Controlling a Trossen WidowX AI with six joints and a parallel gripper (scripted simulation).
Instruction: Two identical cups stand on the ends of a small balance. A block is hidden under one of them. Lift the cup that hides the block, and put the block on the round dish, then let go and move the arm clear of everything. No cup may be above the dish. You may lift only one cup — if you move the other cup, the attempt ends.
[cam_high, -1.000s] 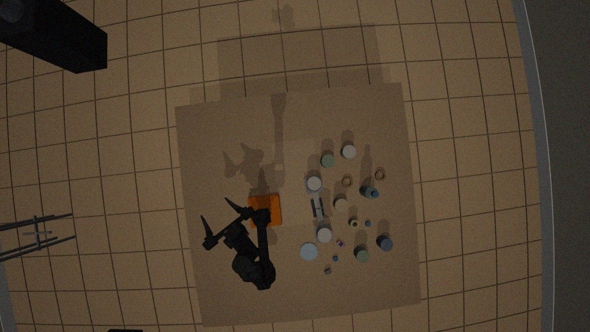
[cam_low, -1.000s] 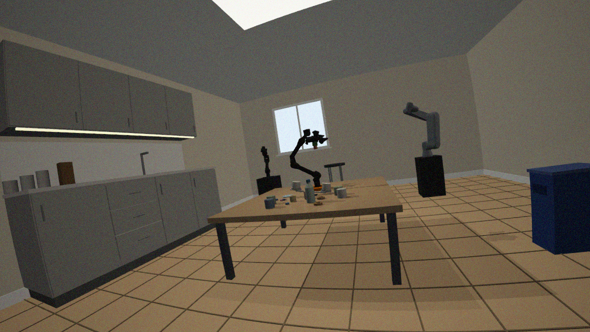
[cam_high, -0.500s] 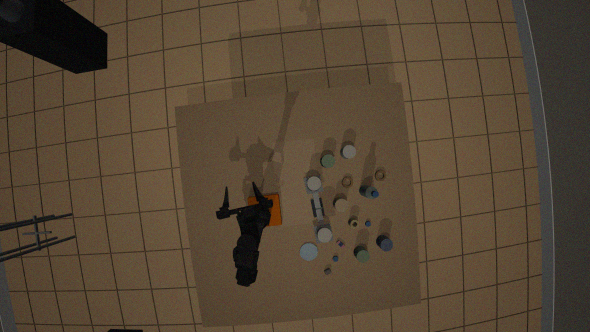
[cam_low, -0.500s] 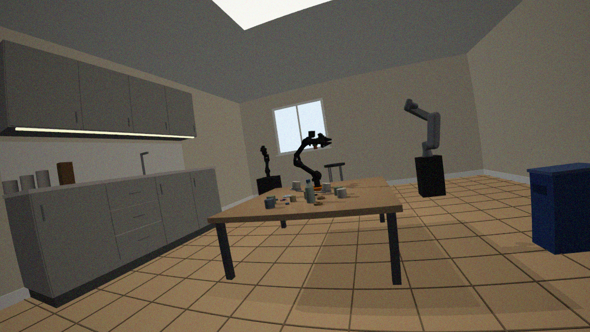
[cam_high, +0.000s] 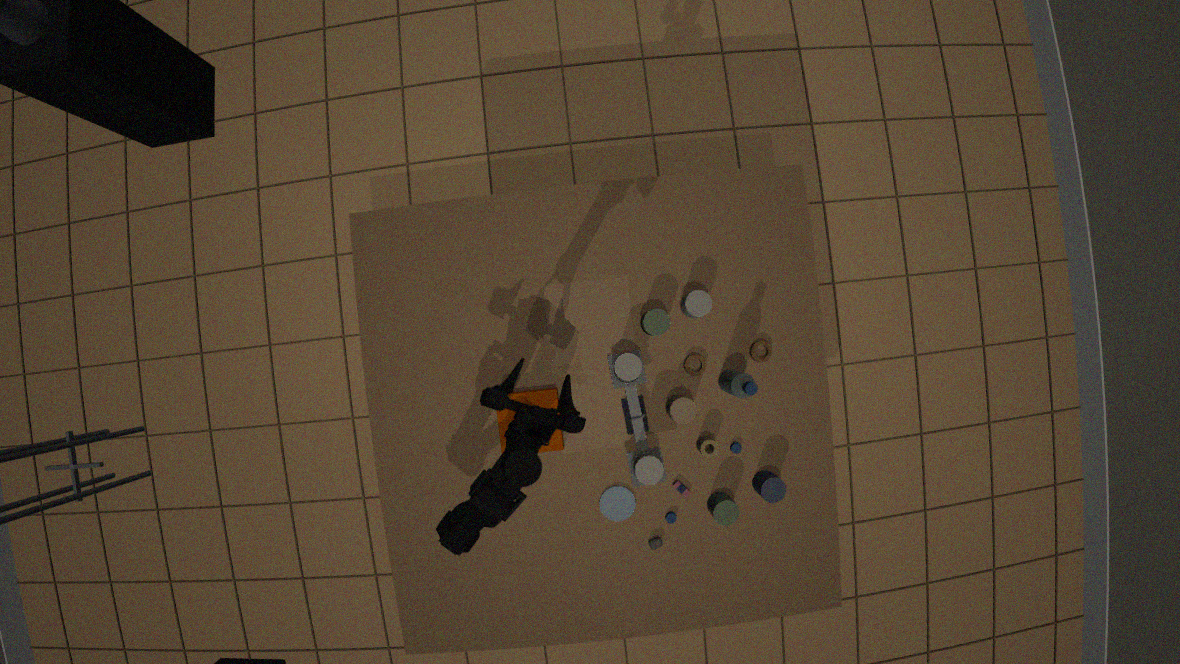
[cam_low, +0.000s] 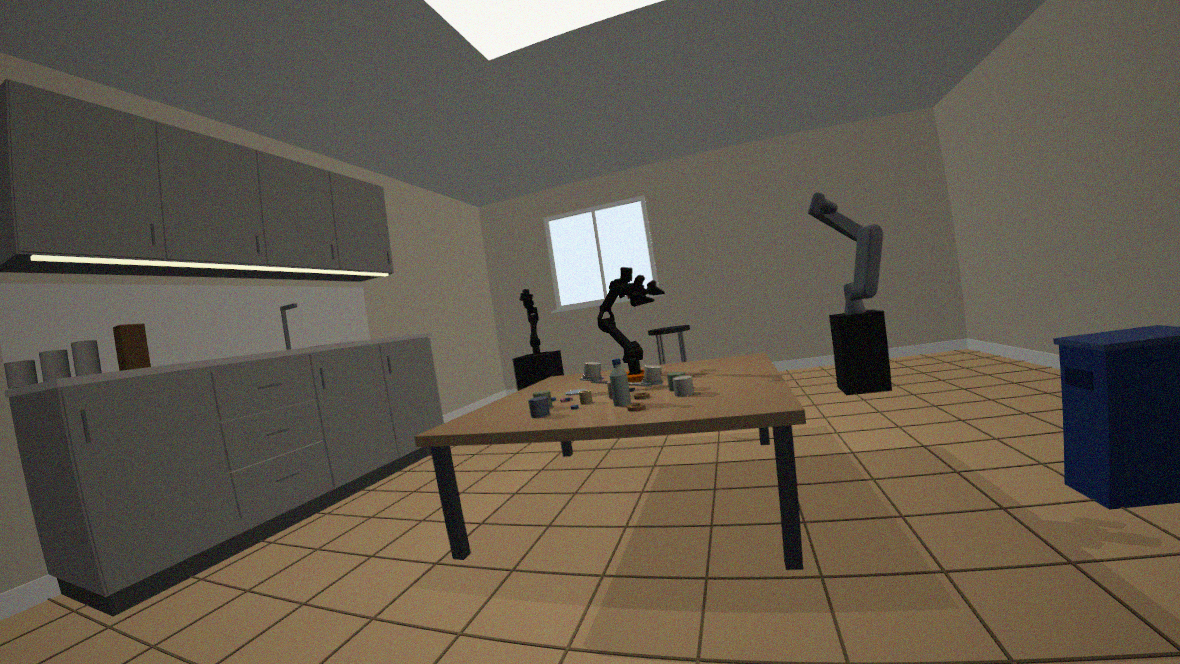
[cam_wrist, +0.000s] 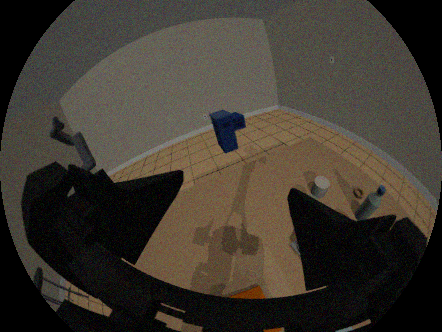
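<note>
The grey block lies 34 cm below my gripper tip, 18 cm ahead of it and 5 cm to the right of it. Also, from my gripper tip: grey balance: 34 cm below, 19 cm ahead, 18 cm to the right; round light-blue dish: 42 cm to the right, 38 cm below, 12 cm ahead; tan cylinder: 34 cm below, 29 cm ahead, 17 cm to the right.
</note>
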